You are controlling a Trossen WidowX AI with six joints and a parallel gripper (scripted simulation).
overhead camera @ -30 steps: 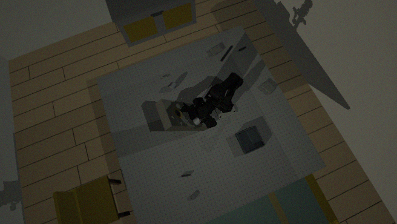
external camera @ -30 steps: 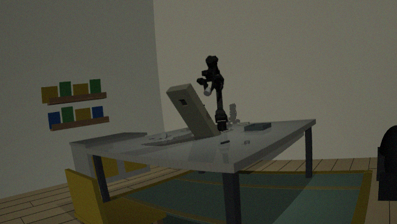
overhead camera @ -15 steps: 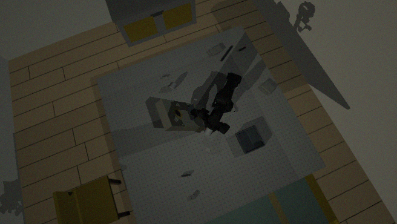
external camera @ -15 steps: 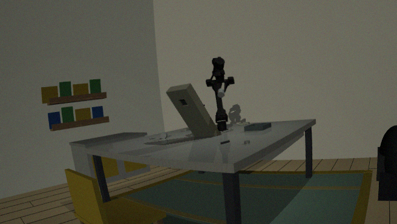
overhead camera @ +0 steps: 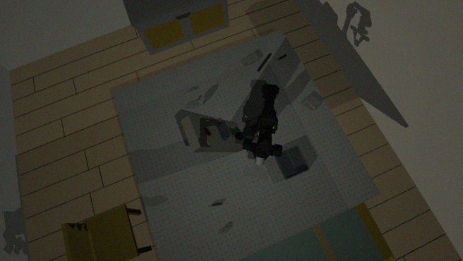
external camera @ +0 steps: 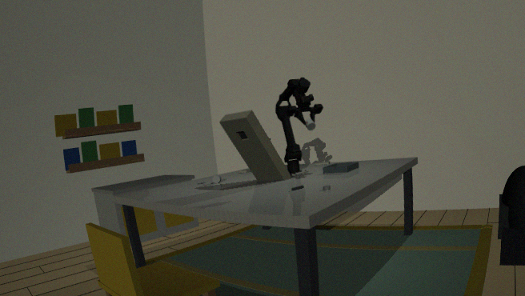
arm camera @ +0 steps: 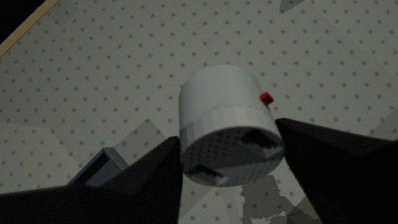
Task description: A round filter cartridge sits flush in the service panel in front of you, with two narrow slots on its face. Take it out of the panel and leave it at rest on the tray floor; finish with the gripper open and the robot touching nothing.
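Now: gripper tip 21 cm past the dark square tray, 1 cm to the right of it and 26 cm above it. The rest, counted from my gripper tip: round grey filter cartridge right at my gripper tip.
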